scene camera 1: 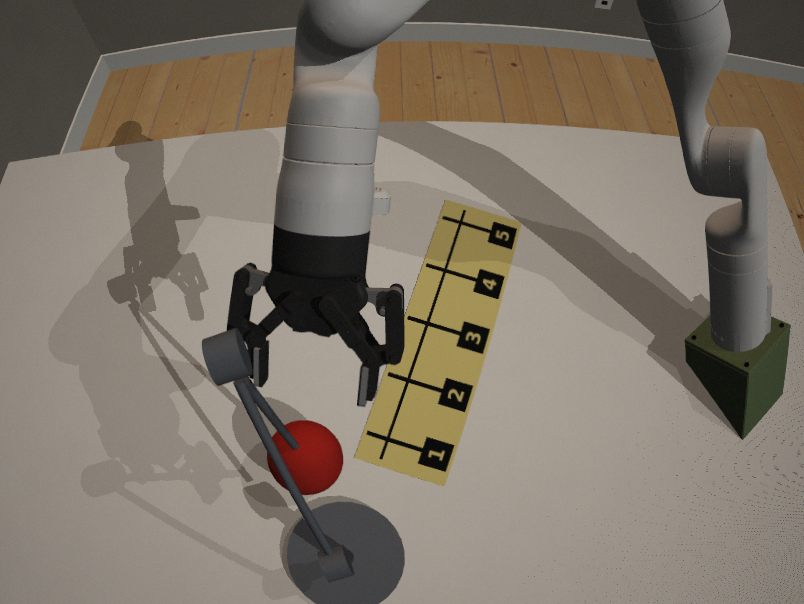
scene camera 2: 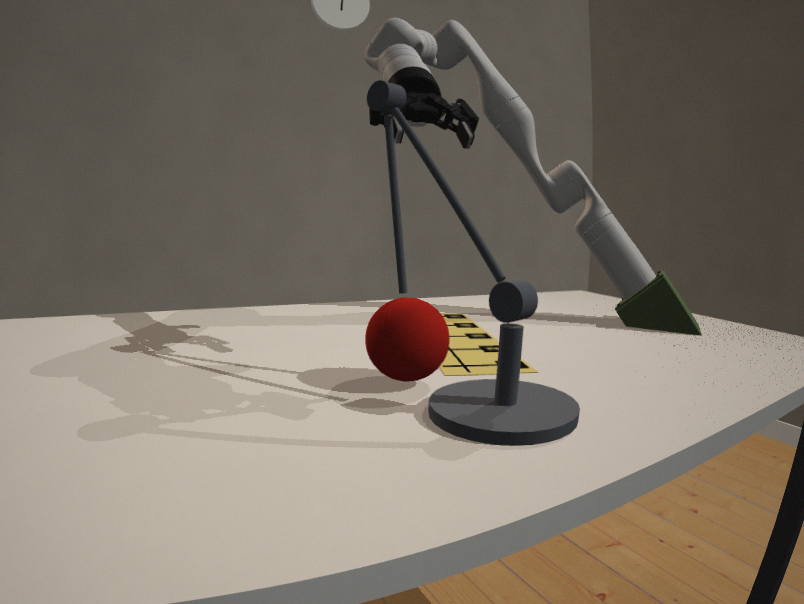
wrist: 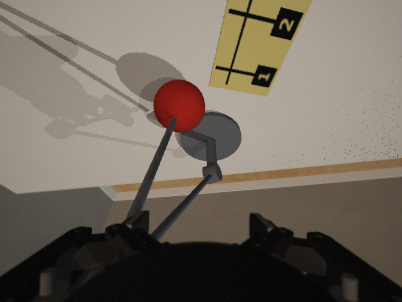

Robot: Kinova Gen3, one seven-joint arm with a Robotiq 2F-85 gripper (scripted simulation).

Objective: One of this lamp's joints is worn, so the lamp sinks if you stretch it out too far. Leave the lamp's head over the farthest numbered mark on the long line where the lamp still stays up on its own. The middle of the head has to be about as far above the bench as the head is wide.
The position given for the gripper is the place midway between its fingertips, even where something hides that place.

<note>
In view: the gripper (scene camera 1: 310, 392), a lamp head (scene camera 2: 407, 339), a yellow strip (scene camera 1: 418, 416) and a lamp base (scene camera 2: 513, 413).
The gripper is seen too in scene camera 2 (scene camera 2: 435, 140) and in the wrist view (wrist: 199, 223). The lamp head also shows in scene camera 1 (scene camera 1: 313, 455) and in the wrist view (wrist: 179, 106). The yellow strip shows as well in scene camera 2 (scene camera 2: 472, 351).
</note>
